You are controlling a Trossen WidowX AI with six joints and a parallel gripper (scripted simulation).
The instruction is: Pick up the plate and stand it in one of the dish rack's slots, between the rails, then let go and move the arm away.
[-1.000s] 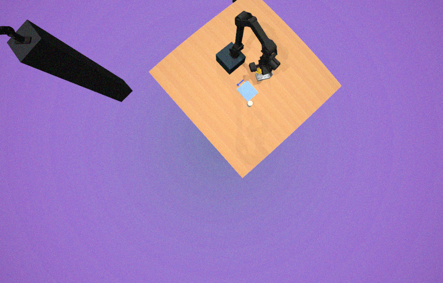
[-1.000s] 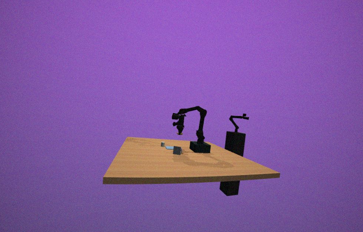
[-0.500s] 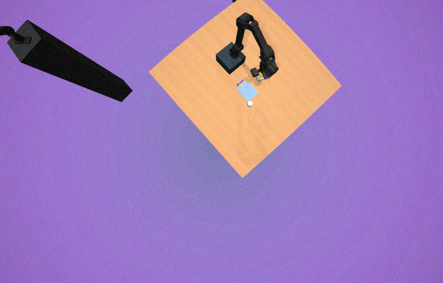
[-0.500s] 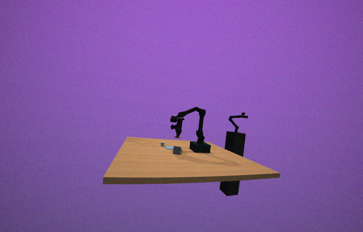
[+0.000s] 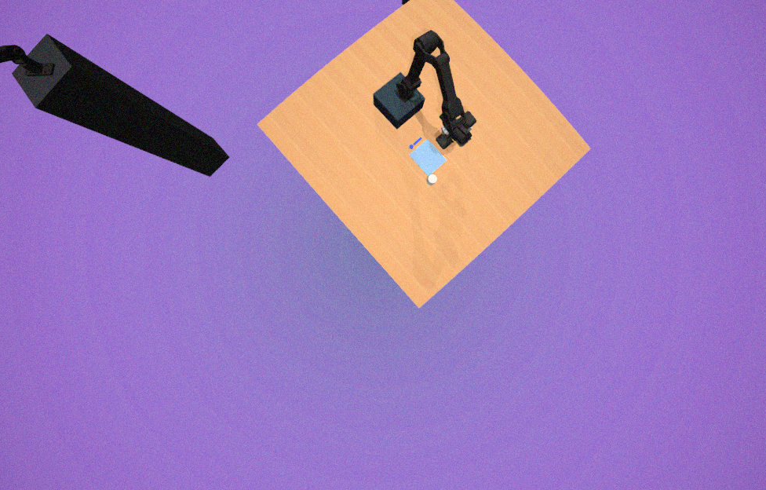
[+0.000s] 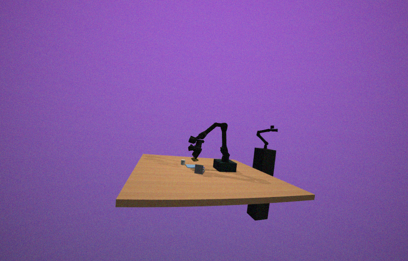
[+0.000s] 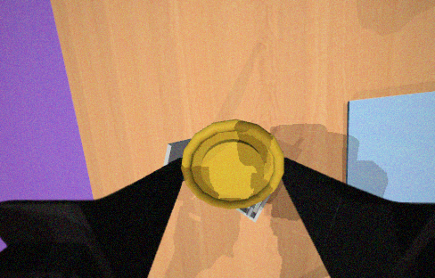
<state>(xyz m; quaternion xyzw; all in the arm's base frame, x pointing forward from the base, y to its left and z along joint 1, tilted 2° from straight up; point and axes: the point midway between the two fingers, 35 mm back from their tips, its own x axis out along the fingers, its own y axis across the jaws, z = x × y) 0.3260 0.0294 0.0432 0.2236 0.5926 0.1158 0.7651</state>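
Now: gripper tip 7 cm above the dish rack, 5 cm to the right of it and 5 cm past it. Round my gripper tip: yellow plate 1 cm above; then light blue mat 15 cm to the right, 9 cm below, 4 cm behind; then white cup 23 cm to the right, 7 cm below, 6 cm ahead.
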